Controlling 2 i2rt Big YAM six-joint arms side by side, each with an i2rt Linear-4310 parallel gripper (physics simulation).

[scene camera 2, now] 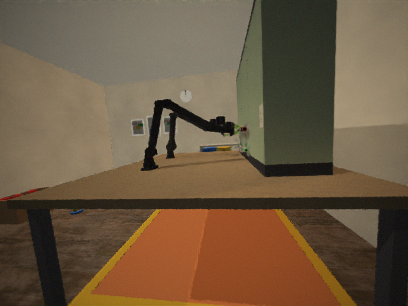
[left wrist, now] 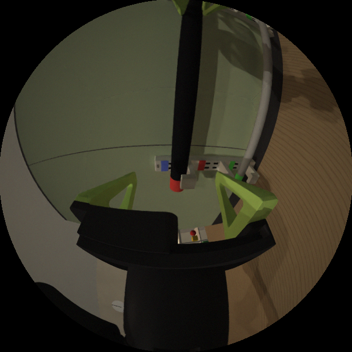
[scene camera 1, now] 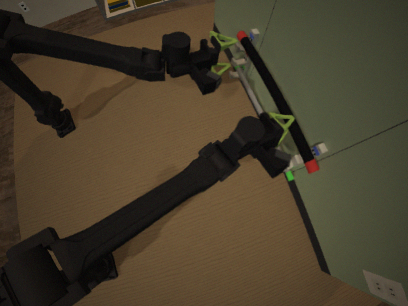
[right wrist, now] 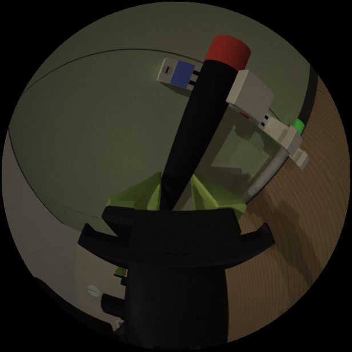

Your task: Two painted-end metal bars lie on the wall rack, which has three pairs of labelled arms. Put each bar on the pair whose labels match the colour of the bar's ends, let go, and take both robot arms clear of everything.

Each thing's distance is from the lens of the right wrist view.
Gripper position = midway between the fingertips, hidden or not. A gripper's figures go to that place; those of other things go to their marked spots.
my right gripper (right wrist: 175, 175): 0.13 m
green-ended bar (right wrist: 281, 155): 0.20 m
red-ended bar (right wrist: 207, 103): 0.08 m
The marked spots on the red-ended bar and the green-ended bar are 0.15 m apart.
